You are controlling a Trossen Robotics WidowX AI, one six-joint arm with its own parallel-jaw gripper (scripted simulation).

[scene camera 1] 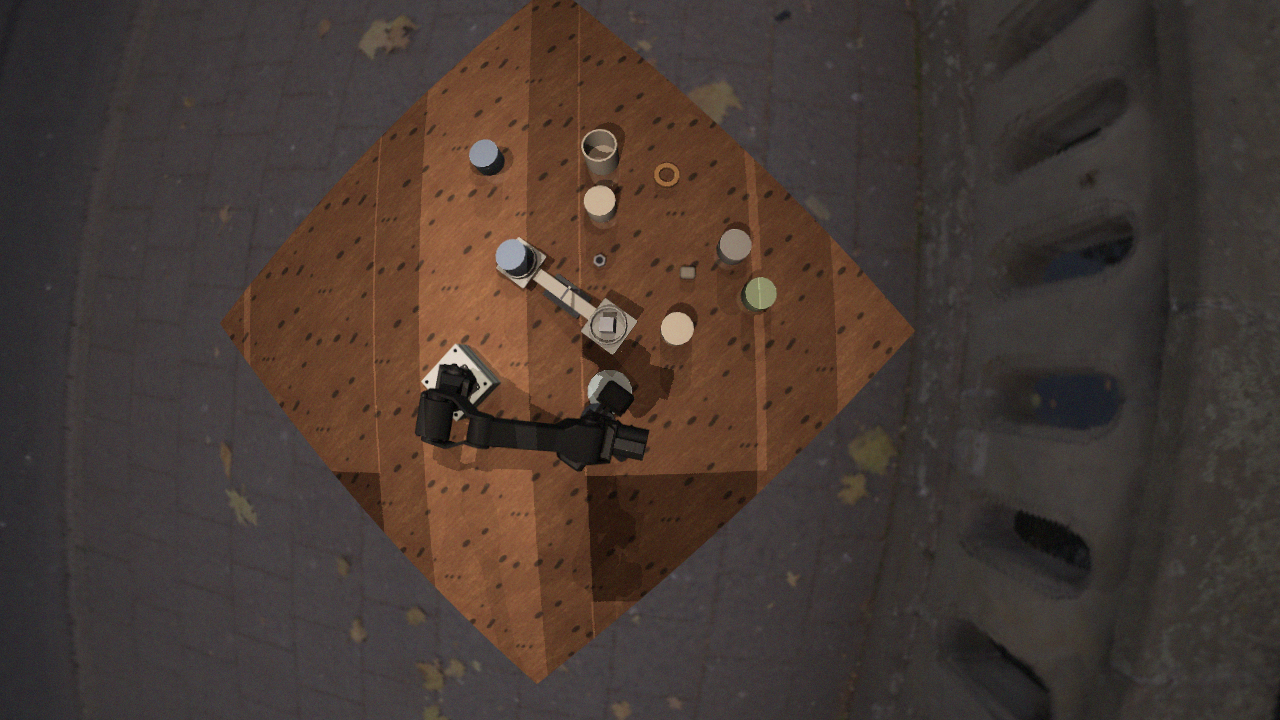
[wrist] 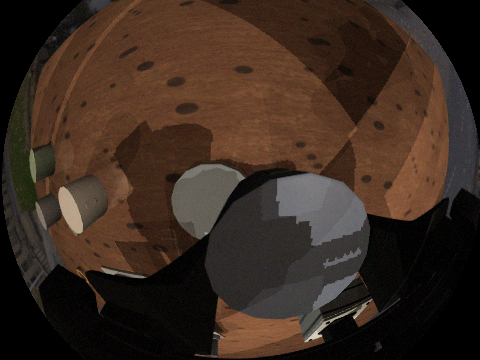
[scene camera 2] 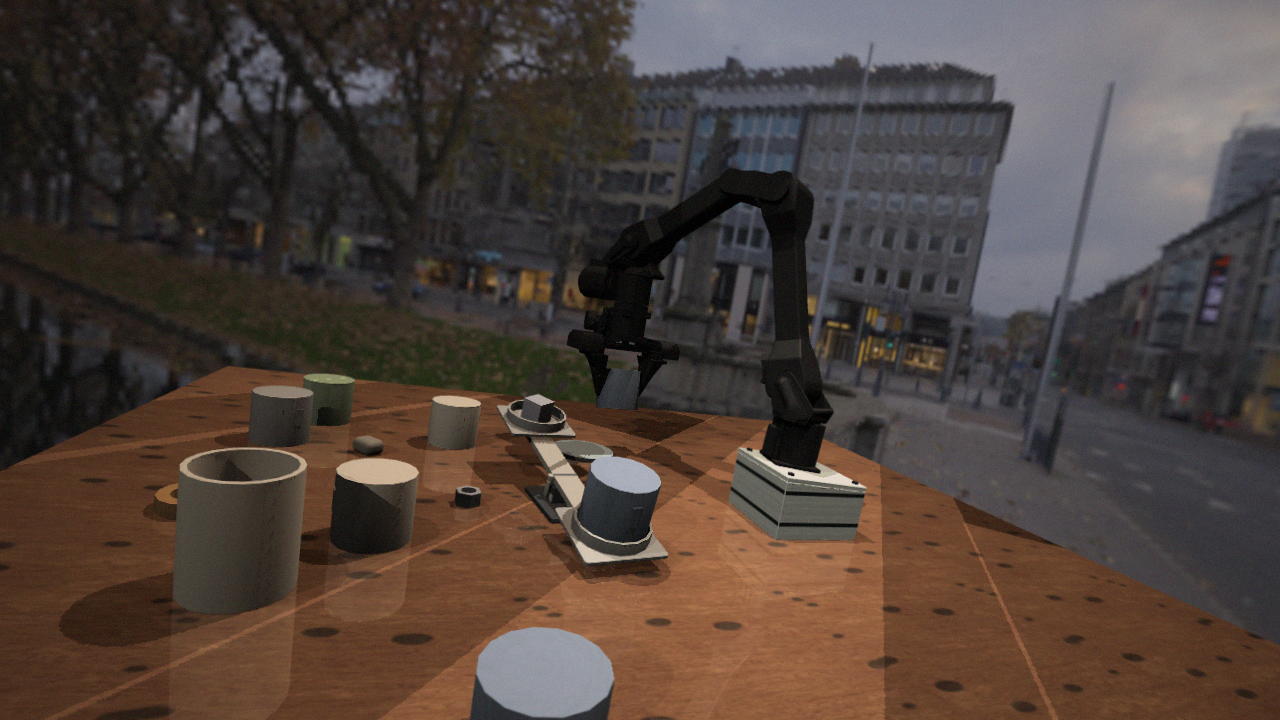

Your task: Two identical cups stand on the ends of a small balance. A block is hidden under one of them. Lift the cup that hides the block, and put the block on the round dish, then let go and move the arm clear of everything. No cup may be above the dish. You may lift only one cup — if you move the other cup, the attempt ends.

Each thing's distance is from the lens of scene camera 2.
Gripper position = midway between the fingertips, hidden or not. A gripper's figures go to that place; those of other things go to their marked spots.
my gripper (scene camera 2: 617, 395): 95 cm
blue-grey cup (scene camera 2: 620, 390): 92 cm
